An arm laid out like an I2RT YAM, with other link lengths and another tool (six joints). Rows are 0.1 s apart.
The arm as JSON. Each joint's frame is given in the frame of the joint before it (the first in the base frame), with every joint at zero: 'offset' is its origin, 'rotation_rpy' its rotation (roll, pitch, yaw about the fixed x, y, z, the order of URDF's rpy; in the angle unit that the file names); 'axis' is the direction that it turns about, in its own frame. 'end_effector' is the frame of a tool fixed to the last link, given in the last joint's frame.
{
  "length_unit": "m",
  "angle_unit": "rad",
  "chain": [
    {
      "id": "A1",
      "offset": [
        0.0,
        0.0,
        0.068
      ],
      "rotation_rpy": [
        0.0,
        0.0,
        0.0
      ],
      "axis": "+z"
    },
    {
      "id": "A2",
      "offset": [
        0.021,
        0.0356,
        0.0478
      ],
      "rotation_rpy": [
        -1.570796,
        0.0,
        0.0
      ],
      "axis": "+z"
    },
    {
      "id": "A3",
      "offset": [
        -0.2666,
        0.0,
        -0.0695
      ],
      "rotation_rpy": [
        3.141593,
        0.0,
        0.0
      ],
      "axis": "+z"
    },
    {
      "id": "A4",
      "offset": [
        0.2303,
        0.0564,
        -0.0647
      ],
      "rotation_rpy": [
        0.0,
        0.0,
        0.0
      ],
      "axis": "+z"
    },
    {
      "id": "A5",
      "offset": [
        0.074,
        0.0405,
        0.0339
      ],
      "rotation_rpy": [
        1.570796,
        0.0,
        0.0
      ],
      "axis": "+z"
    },
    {
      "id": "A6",
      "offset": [
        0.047,
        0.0,
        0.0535
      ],
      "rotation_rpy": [
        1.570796,
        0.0,
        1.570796
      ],
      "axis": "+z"
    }
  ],
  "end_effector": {
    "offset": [
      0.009,
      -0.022,
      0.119
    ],
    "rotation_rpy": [
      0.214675,
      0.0,
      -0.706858
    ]
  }
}
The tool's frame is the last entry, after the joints.
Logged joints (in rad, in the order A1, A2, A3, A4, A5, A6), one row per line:
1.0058, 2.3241, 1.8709, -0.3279, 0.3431, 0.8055
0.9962, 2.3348, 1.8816, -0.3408, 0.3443, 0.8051
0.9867, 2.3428, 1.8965, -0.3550, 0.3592, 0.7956
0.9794, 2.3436, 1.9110, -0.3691, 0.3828, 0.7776
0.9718, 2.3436, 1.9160, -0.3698, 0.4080, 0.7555
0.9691, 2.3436, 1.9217, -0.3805, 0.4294, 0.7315
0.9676, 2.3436, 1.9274, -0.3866, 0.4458, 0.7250
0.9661, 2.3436, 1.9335, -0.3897, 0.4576, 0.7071
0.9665, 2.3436, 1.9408, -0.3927, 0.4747, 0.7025
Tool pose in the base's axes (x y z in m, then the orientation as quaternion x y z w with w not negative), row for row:
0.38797, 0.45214, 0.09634, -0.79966, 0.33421, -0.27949, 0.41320
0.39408, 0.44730, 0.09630, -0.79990, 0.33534, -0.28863, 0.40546
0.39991, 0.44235, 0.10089, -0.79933, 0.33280, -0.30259, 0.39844
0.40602, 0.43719, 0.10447, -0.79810, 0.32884, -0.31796, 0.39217
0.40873, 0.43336, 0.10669, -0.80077, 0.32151, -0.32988, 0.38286
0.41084, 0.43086, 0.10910, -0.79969, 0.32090, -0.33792, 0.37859
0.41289, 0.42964, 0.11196, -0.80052, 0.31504, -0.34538, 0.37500
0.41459, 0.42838, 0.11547, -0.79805, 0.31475, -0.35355, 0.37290
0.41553, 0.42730, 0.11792, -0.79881, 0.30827, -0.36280, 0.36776
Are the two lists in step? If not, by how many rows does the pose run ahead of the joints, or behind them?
The pose runs 1 row ahead of the joints: the pose in row i belongs to the joints in row i + 1.
